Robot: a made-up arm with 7 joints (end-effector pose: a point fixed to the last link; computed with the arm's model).
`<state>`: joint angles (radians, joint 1 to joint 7).
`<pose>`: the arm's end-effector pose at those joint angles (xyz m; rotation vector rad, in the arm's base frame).
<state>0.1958 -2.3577 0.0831 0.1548 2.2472 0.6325 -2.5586</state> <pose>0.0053 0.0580 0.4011 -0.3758 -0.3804 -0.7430</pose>
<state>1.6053 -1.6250 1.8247 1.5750 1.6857 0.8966 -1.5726</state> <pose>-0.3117 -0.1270 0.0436 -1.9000 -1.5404 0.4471</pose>
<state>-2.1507 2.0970 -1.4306 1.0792 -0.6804 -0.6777 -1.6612</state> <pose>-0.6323 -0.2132 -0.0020 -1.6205 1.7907 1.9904</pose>
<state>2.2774 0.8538 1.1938 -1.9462 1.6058 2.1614 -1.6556</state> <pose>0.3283 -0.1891 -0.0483 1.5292 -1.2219 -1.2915</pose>
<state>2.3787 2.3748 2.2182 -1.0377 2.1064 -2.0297 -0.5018</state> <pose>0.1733 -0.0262 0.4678 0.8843 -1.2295 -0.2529</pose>
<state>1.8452 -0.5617 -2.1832 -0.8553 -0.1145 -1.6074 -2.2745</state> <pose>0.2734 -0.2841 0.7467 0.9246 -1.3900 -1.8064</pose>
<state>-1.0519 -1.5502 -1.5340 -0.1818 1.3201 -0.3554 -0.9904</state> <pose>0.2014 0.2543 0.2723 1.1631 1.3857 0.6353</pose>
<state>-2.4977 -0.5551 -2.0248 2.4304 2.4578 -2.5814 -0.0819</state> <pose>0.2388 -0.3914 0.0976 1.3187 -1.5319 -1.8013</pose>
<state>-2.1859 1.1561 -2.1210 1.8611 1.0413 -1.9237 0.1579</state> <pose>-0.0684 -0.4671 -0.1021 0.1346 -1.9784 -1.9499</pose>
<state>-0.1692 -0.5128 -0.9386 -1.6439 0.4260 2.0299 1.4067</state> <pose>-0.0311 0.8274 0.3650 0.8241 -0.7552 -0.5691</pose>
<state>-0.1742 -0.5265 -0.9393 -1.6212 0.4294 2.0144 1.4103</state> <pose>-0.0228 0.8265 0.3629 0.8038 -0.7430 -0.5820</pose>
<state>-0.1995 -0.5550 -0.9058 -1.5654 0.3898 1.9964 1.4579</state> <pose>-0.0332 0.8256 0.3779 0.7959 -0.6898 -0.5642</pose>
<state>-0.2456 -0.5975 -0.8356 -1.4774 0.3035 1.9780 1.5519</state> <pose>-0.0692 0.8212 0.4143 0.8125 -0.5986 -0.5003</pose>
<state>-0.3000 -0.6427 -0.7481 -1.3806 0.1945 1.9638 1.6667</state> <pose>-0.1255 0.8071 0.4628 0.8556 -0.5014 -0.3955</pose>
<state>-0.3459 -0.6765 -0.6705 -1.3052 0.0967 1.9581 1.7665</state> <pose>-0.1833 0.7853 0.5059 0.9085 -0.4295 -0.2841</pose>
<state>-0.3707 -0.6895 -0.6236 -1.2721 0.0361 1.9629 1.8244</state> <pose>-0.2221 0.7675 0.5313 0.9506 -0.3960 -0.2093</pose>
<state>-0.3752 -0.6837 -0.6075 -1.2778 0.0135 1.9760 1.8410</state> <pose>-0.2382 0.7607 0.5401 0.9761 -0.3941 -0.1814</pose>
